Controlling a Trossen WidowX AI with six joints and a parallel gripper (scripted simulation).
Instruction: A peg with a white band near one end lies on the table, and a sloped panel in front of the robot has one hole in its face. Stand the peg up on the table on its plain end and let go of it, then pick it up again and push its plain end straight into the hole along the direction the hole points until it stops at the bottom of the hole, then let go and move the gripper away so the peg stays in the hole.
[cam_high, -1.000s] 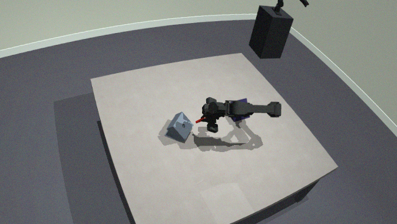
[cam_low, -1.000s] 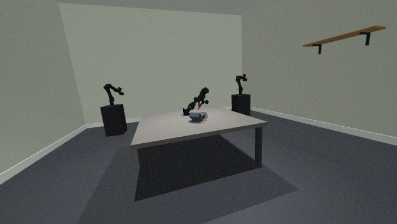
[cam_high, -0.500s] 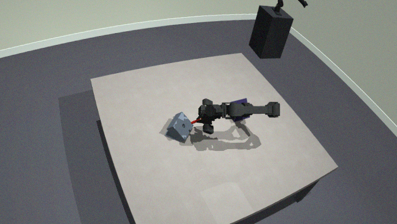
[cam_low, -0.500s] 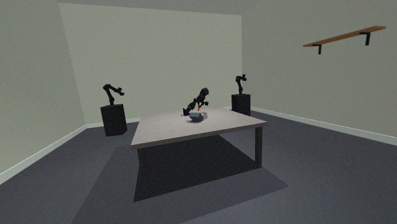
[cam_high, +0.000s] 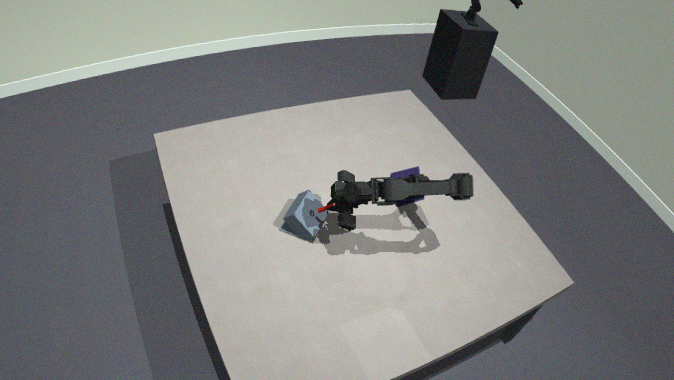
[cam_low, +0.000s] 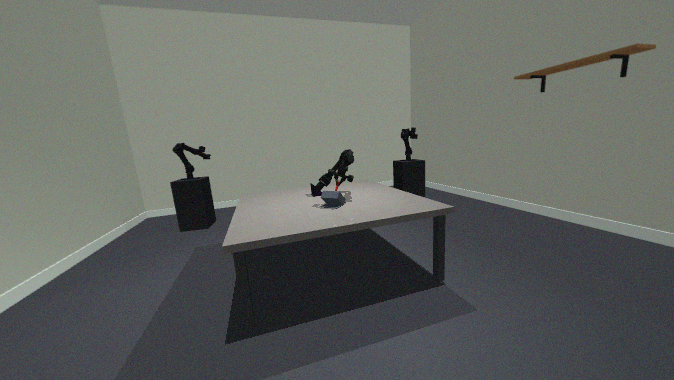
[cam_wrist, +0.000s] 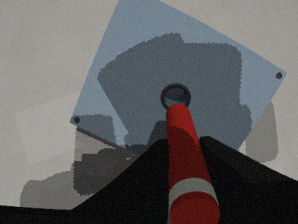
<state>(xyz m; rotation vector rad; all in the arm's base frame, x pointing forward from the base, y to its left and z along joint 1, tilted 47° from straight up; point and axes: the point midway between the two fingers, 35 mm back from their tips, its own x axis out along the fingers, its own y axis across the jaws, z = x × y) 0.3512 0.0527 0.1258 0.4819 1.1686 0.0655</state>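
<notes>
Now: gripper tip 80 mm above the blue-grey sloped panel, 50 mm short of it and 40 mm to the left of it. Also, from my gripper tip: red peg: 10 mm to the left, 10 mm behind, 10 mm above.
</notes>
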